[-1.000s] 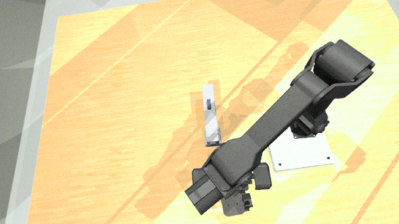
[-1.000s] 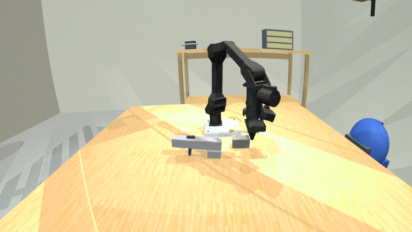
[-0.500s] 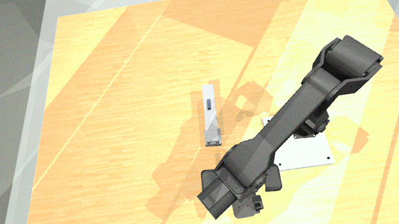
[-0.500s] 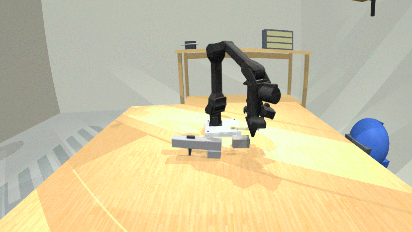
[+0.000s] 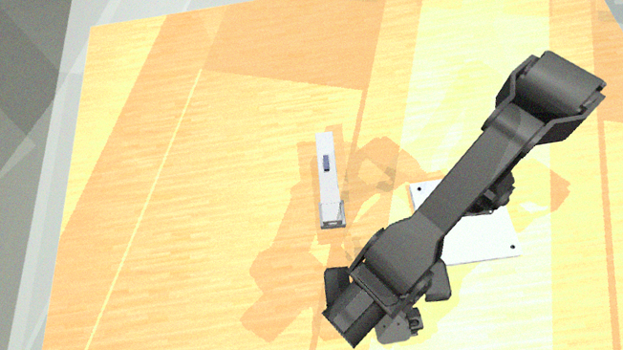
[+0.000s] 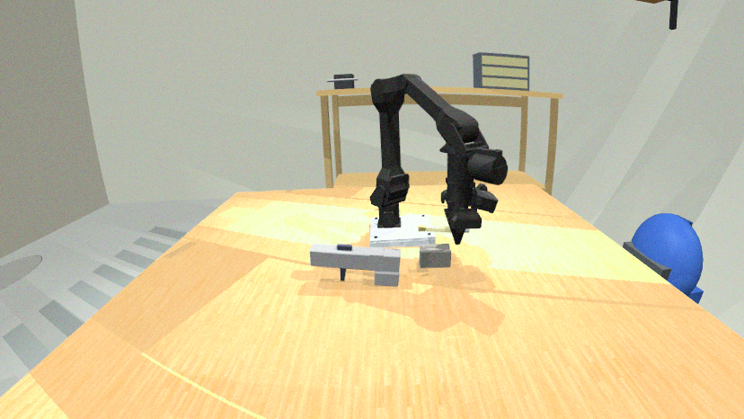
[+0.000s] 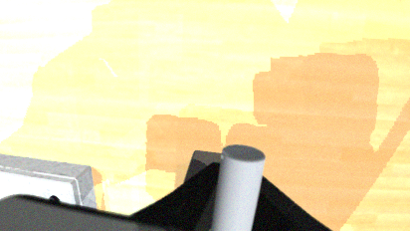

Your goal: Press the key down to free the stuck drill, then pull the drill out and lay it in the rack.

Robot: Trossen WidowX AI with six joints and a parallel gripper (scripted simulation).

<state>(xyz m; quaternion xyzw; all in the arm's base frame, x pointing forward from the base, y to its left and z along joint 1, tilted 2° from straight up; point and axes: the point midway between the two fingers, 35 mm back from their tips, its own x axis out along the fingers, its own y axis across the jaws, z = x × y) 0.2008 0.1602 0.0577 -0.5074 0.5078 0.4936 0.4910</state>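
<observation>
Now: gripper tip 4 cm to the left of the drill and 4 cm below it. Round my gripper tip: grey rack (5 cm to the right, 3 cm below); dark key (7 cm ahead, 24 cm to the right); grey housing (7 cm ahead, 22 cm to the right).
</observation>
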